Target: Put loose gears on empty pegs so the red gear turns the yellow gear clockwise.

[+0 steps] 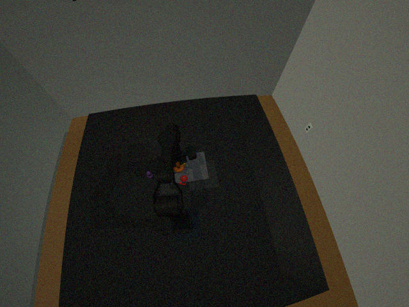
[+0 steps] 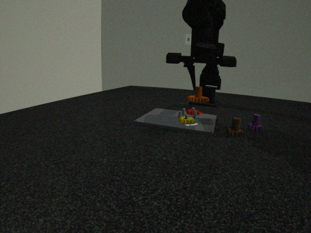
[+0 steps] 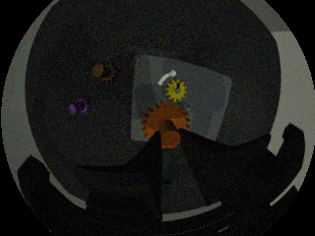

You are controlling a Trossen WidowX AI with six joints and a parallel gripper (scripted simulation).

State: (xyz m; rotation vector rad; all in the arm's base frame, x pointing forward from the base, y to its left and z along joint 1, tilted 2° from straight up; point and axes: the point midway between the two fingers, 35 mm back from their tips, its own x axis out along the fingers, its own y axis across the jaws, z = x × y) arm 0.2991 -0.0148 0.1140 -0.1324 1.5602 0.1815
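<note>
The orange gear is 1 cm below my gripper tip. Round my gripper tip: yellow gear: 4 cm ahead, 2 cm to the right, 7 cm below; then red gear: 5 cm behind, 2 cm to the right, 7 cm below; then brown gear: 7 cm ahead, 11 cm to the left, 7 cm below.
</note>
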